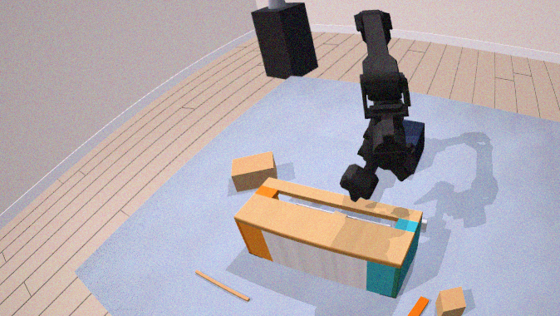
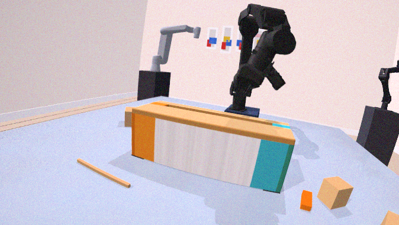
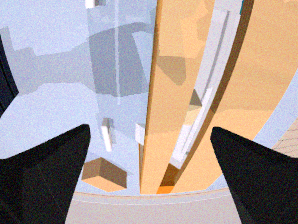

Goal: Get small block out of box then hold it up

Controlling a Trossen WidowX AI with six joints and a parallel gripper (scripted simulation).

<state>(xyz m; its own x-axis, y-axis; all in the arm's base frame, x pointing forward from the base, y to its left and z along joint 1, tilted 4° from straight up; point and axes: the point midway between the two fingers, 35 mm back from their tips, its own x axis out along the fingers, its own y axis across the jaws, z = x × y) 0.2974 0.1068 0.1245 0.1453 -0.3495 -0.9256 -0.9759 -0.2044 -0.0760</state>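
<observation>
The long box is 10 cm below my gripper tip, 4 cm to the right of it and 4 cm ahead of it. Round my gripper tip: thin wooden stick: 30 cm ahead, 18 cm to the right, 16 cm below.
</observation>
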